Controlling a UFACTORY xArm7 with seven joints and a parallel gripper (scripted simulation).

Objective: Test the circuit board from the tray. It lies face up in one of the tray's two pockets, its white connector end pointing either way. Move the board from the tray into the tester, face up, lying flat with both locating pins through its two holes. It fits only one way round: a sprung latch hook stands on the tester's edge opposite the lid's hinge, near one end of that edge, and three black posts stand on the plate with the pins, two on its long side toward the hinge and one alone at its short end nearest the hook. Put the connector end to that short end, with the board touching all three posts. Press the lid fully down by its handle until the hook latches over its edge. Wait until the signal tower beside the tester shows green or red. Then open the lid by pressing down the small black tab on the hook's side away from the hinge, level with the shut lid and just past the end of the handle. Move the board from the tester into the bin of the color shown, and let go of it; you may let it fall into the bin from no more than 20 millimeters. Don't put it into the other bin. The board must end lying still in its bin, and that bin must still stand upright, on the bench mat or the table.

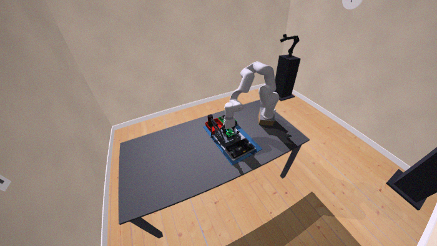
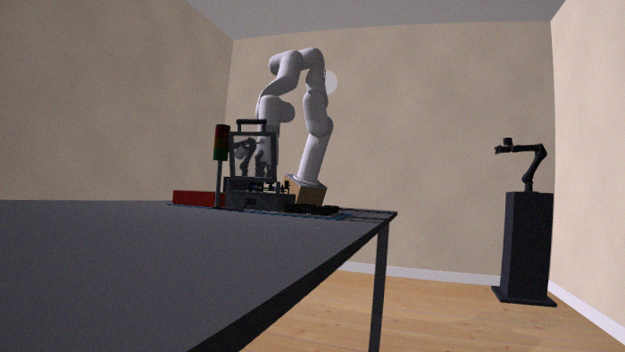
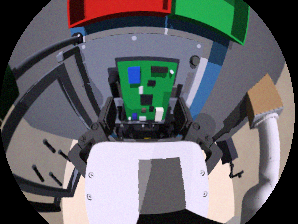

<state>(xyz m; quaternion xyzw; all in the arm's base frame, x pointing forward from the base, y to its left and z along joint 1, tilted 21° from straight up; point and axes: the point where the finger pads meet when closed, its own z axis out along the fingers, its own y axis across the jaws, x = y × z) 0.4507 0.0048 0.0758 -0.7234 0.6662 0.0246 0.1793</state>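
Right now the green circuit board is 2 cm below my hand. The rest, counted from my hand: red bin: 19 cm to the right, 8 cm below, 7 cm ahead; then tester plate: 3 cm below, 1 cm to the left; then clear lid: 12 cm ahead, 8 cm above, 1 cm to the left.
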